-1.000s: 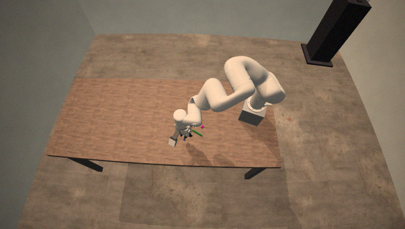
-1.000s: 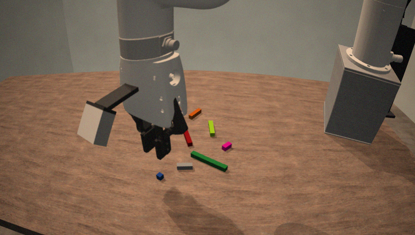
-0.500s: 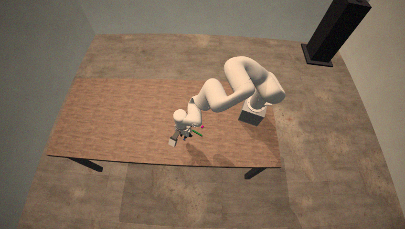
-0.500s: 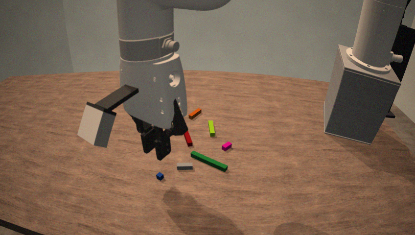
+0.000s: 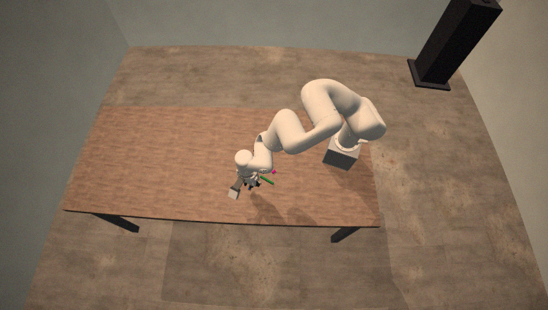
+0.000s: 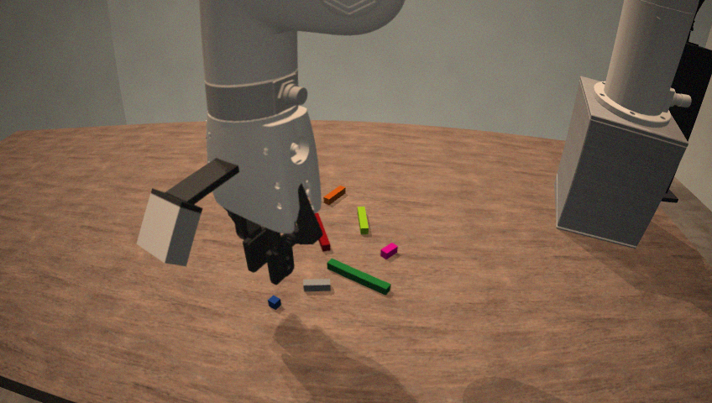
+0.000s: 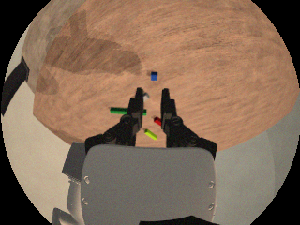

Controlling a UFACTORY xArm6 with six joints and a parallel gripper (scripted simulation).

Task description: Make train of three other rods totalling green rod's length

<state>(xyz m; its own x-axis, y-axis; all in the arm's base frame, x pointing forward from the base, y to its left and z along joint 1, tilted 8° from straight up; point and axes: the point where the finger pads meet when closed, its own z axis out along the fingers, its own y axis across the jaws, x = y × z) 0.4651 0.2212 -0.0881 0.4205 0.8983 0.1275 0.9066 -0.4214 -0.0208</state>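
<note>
The small blue rod lies 70 mm below my hand. Round my hand: red rod (30 mm behind, 130 mm to the right, 70 mm below); grey rod (40 mm behind, 30 mm to the right, 70 mm below); green rod (80 mm behind, 50 mm to the right, 70 mm below).
</note>
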